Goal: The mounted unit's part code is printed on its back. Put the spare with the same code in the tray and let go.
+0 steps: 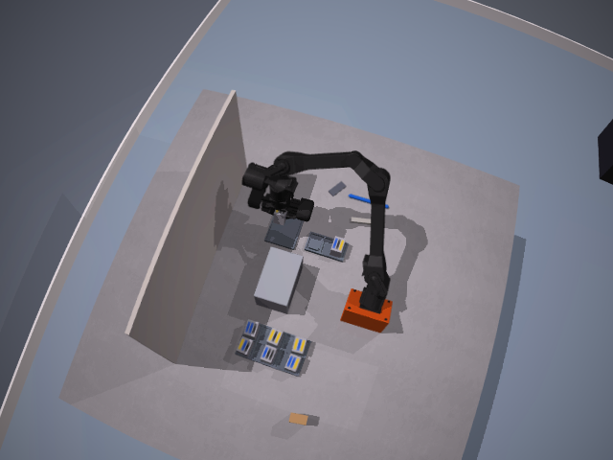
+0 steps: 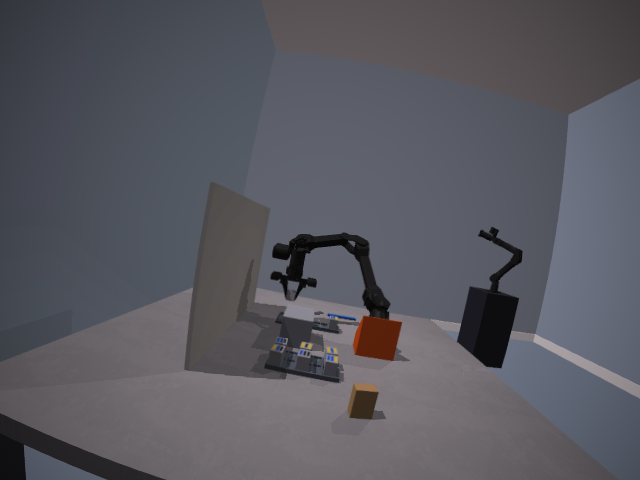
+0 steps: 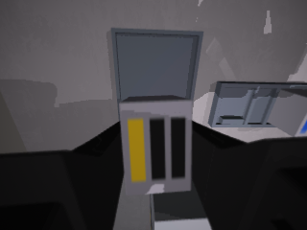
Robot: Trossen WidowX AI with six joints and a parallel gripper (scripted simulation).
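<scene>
Right now my gripper tip is 90 mm above the blue-grey tray and 10 mm past it. From my gripper tip the other things lie so: rack (150 mm behind, 80 mm below, 20 mm to the left); dark plate (190 mm to the right, 130 mm behind, 90 mm below); grey mounted unit (190 mm to the left, 60 mm behind, 40 mm below).
</scene>
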